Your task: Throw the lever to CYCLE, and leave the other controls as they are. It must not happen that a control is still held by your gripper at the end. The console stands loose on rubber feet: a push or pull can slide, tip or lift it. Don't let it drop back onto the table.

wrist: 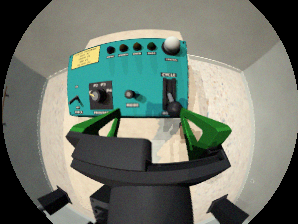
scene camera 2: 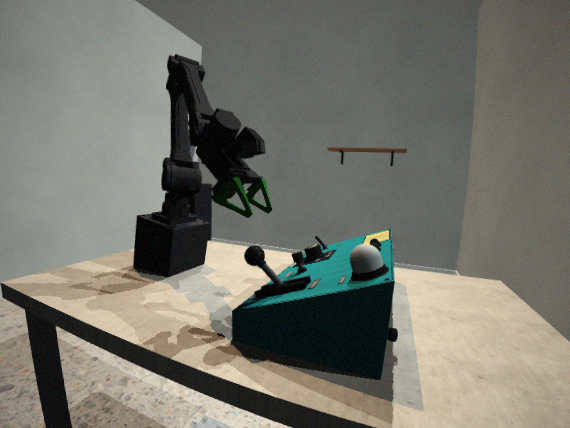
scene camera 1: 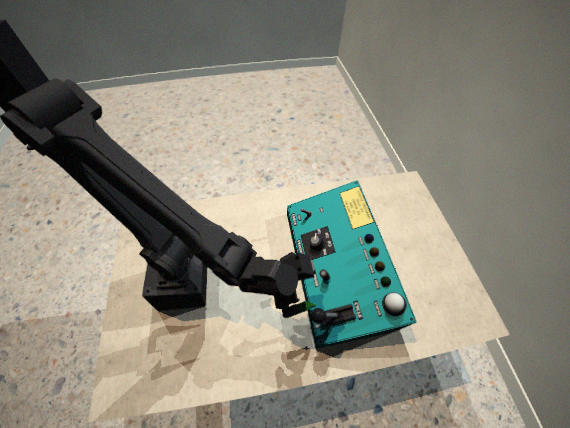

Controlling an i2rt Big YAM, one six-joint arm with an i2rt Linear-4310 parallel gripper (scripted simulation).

Labels:
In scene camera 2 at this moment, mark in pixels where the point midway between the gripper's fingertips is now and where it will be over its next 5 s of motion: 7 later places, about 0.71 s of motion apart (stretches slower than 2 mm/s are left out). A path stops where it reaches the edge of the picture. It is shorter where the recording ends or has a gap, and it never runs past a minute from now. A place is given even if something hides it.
My gripper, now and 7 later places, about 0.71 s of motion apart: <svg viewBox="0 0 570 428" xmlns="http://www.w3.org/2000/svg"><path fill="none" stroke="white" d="M261 213L257 201L250 175L255 198L251 212L244 216L250 239L255 257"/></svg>

